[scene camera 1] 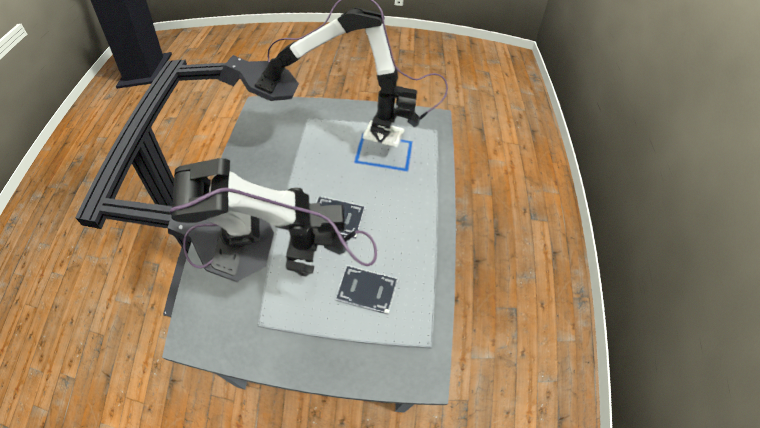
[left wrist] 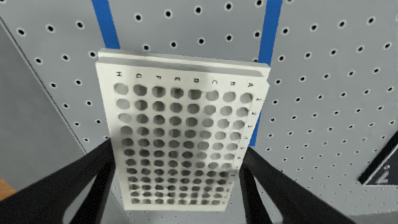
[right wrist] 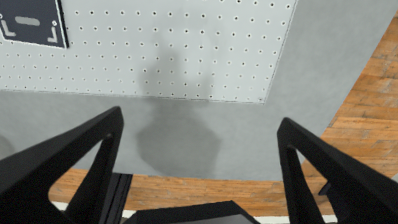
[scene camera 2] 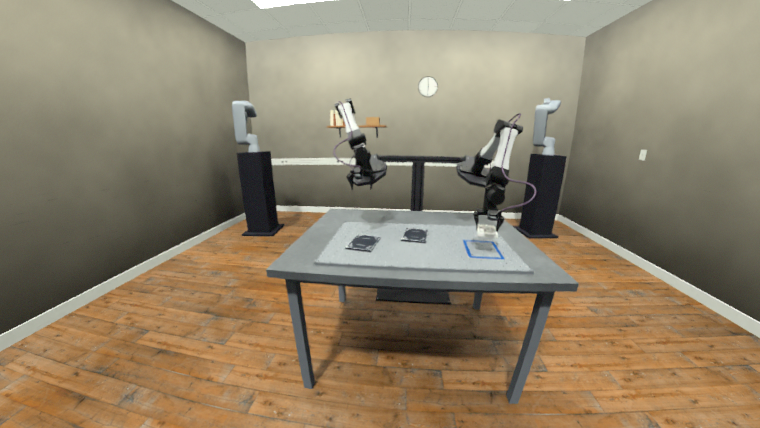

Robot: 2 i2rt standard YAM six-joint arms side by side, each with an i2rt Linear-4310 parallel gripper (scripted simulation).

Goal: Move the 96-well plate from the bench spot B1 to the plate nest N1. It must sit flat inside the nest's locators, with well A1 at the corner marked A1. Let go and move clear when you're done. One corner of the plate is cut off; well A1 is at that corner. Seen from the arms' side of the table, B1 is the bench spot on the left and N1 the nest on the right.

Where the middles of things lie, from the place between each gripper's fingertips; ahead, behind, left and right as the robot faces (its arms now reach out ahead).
My left hand [scene camera 1: 383, 134] is right at the white 96-well plate [left wrist: 179, 136].
I see my right gripper 58 cm to the right of the white 96-well plate, 22 cm short of it and 15 cm above it.
